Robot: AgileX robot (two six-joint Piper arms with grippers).
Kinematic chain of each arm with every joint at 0, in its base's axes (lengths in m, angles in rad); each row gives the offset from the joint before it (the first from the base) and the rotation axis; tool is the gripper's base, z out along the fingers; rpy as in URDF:
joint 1: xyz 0 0 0.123 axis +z
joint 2: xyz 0 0 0 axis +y
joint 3: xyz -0.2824 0 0.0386 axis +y
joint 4: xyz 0.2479 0 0.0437 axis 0.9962 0 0.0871
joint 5: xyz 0 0 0 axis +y
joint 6: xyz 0.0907 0 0.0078 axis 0.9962 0 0.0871
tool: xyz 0 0 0 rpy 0 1.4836 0
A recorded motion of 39 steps. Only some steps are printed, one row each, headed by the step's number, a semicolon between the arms.
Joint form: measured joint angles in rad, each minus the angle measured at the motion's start. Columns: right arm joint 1, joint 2, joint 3, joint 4, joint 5, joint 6; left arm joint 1, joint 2, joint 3, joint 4, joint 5, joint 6.
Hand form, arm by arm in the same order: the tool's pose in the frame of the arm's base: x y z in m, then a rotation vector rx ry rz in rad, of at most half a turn. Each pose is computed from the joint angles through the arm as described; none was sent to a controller.
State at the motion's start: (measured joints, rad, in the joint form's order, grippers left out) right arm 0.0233 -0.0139 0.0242 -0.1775 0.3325 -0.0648; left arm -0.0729 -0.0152 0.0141 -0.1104 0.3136 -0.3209
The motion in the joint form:
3: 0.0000 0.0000 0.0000 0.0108 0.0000 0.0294; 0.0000 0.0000 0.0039 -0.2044 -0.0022 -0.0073
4: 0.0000 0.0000 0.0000 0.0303 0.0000 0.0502; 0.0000 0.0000 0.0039 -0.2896 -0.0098 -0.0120
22: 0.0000 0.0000 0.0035 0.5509 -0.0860 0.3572; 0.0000 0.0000 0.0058 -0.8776 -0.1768 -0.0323
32: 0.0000 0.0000 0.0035 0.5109 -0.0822 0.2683; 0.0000 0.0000 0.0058 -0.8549 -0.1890 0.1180
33: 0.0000 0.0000 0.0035 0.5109 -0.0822 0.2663; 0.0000 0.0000 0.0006 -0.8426 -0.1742 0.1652
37: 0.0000 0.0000 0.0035 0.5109 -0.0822 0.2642; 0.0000 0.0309 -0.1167 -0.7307 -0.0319 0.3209
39: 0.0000 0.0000 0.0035 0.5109 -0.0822 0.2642; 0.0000 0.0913 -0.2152 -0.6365 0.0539 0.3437
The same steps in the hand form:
3: 0.0535 -0.0037 0.1761 -0.1589 1.8181 -0.1693; 0.0528 -0.0126 0.1811 -0.4321 1.7688 -0.5860
4: 0.0535 -0.0031 0.1760 -0.1277 1.8204 -0.1358; 0.0528 -0.0145 0.1825 -0.4910 1.7482 -0.6699
22: 0.0549 0.0094 0.1837 0.4835 1.6940 0.5747; 0.0547 -0.0145 0.2004 -0.9207 1.4222 -1.1771
32: 0.0549 0.0087 0.1830 0.3793 1.7161 0.4737; 0.0549 -0.0134 0.2008 -0.7867 1.4605 -1.0410
33: 0.0549 0.0087 0.1830 0.3776 1.7163 0.4722; 0.0545 -0.0144 0.2016 -0.7331 1.4853 -1.0022
37: 0.0549 0.0087 0.1830 0.3757 1.7165 0.4707; 0.0489 -0.0226 0.2295 -0.4436 1.5940 -0.8553
39: 0.0549 0.0087 0.1830 0.3757 1.7165 0.4707; 0.0482 -0.0259 0.2516 -0.3236 1.6594 -0.7799

